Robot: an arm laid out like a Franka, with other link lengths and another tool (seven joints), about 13 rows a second.
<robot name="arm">
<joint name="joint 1" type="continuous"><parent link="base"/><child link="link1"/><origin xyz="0 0 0.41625"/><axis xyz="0 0 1"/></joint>
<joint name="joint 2" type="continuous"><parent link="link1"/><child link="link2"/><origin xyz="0 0 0"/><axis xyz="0 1 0"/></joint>
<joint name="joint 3" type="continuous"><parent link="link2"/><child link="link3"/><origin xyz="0 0 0.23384"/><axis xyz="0 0 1"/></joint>
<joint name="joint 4" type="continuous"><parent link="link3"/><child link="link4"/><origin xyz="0.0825 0 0"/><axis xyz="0 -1 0"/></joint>
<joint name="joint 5" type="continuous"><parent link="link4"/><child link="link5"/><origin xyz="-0.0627 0 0.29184"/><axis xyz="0 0 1"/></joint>
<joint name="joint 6" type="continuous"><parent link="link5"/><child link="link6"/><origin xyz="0 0 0"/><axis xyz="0 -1 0"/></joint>
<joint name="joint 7" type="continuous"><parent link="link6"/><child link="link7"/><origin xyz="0.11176 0 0"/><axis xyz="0 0 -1"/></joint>
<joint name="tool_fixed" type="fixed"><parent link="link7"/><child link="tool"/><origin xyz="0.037 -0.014 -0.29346" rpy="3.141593 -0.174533 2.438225"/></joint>
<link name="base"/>
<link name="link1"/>
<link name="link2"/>
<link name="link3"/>
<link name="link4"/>
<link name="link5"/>
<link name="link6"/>
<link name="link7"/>
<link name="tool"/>
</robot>
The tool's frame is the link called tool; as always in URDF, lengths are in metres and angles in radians. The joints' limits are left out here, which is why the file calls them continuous.
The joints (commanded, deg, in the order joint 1, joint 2, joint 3, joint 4, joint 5, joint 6, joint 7), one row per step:
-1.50, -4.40, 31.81, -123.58, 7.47, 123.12, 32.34
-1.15, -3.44, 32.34, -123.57, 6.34, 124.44, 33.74
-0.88, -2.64, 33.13, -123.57, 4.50, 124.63, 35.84
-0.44, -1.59, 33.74, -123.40, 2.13, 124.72, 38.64
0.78, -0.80, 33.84, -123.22, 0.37, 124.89, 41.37
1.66, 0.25, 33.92, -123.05, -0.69, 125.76, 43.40
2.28, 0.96, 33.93, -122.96, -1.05, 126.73, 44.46
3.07, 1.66, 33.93, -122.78, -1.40, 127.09, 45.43
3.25, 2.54, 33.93, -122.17, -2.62, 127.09, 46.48
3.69, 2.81, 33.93, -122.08, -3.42, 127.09, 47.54
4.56, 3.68, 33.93, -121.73, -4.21, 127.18, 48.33
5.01, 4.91, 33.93, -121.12, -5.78, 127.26, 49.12
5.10, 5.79, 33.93, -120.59, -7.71, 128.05, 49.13
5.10, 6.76, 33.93, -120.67, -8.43, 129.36, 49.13
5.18, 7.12, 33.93, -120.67, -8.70, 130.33, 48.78
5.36, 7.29, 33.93, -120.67, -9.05, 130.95, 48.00
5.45, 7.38, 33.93, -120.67, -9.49, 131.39, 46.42
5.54, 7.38, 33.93, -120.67, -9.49, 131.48, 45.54
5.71, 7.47, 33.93, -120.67, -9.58, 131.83, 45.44
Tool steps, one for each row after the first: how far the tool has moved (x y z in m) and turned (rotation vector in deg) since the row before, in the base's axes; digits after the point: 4 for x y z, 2 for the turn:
0.0013, 0.0059, -0.0037, -0.22, -0.58, -0.04
-0.0034, 0.0028, -0.0053, -1.23, -0.01, -0.10
-0.0027, 0.0016, -0.0057, -1.50, -0.10, -0.50
-0.0038, 0.0055, -0.0035, -0.96, -0.24, -0.47
-0.0014, 0.0069, -0.0041, -0.08, -0.27, -0.49
-0.0002, 0.0065, -0.0022, 0.41, -0.30, -0.22
-0.0030, 0.0064, -0.0030, 0.10, 0.12, 0.02
0.0021, 0.0007, -0.0017, -0.43, -0.20, -0.20
-0.0012, 0.0015, -0.0010, -0.43, -0.19, -0.17
-0.0032, 0.0061, -0.0036, -0.25, 0.12, 0.52
0.0008, 0.0025, -0.0041, -0.61, -0.14, 0.54
0.0068, 0.0020, 0.0000, -0.40, -1.15, 1.20
0.0026, 0.0029, -0.0047, 0.33, -0.31, 0.50
0.0025, 0.0038, -0.0003, 0.45, -0.48, 0.64
0.0016, 0.0035, 0.0005, 0.14, -0.47, 1.20
0.0020, 0.0026, 0.0007, -0.11, -0.48, 1.95
0.0001, 0.0016, 0.0003, -0.03, -0.08, 0.97
0.0002, 0.0025, 0.0003, 0.17, -0.21, 0.34

